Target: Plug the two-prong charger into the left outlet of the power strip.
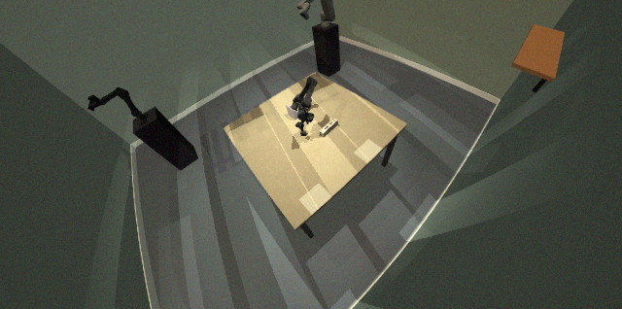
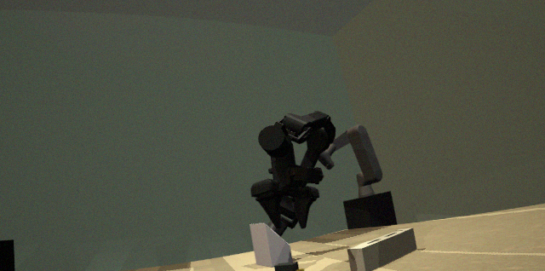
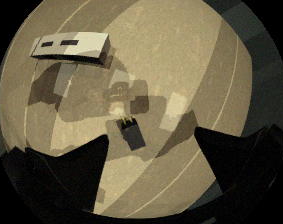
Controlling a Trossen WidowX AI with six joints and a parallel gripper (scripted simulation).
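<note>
My gripper tip is 10 cm above the charger and 3 cm past it.
</note>
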